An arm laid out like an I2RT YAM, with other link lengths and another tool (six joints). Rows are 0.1 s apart.
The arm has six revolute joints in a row. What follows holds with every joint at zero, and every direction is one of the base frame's.
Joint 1 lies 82.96 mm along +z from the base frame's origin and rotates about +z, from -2.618 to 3.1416 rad.
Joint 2 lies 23.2 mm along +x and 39.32 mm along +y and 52.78 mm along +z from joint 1 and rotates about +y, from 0 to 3.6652 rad.
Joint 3 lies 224.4 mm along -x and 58.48 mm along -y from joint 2 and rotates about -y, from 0 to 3.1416 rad.
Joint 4 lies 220.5 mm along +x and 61.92 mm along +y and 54 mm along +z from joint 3 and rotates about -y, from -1.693 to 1.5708 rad.
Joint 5 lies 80.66 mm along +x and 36.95 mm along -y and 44.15 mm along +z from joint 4 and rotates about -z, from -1.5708 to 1.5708 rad.
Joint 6 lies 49.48 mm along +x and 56.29 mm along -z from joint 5 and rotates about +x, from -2.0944 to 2.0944 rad.
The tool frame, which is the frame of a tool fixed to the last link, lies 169 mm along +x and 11 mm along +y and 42 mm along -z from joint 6; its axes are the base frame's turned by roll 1.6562, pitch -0.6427 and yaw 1.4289 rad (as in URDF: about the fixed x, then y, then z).
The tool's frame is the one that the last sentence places.
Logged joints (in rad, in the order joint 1, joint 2, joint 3, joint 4, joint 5, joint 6), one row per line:
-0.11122 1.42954 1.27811 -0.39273 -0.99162 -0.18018
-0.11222 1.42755 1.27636 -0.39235 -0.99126 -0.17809
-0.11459 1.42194 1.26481 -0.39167 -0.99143 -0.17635
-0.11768 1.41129 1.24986 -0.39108 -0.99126 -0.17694
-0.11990 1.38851 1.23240 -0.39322 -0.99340 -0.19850
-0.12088 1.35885 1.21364 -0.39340 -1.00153 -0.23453
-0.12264 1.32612 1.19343 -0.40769 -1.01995 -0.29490
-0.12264 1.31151 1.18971 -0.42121 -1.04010 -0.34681
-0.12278 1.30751 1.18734 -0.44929 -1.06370 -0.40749
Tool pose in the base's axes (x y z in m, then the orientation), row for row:
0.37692 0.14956 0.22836 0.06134 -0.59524 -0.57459 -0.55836
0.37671 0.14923 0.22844 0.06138 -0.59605 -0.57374 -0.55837
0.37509 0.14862 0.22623 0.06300 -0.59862 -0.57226 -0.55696
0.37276 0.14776 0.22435 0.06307 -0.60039 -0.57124 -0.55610
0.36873 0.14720 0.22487 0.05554 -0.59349 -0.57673 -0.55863
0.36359 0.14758 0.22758 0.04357 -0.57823 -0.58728 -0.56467
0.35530 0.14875 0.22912 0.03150 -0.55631 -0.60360 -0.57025
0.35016 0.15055 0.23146 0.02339 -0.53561 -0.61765 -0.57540
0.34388 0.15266 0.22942 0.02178 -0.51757 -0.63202 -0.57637
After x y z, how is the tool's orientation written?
As a quaternion, w x y z.
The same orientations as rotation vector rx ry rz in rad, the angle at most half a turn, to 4 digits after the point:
-1.8003 -1.7379 -1.6888
-1.8027 -1.7353 -1.6888
-1.8087 -1.7291 -1.6829
-1.8140 -1.7259 -1.6802
-1.8013 -1.7505 -1.6955
-1.7678 -1.7955 -1.7264
-1.7135 -1.8592 -1.7564
-1.6581 -1.9120 -1.7812
-1.6038 -1.9585 -1.7860

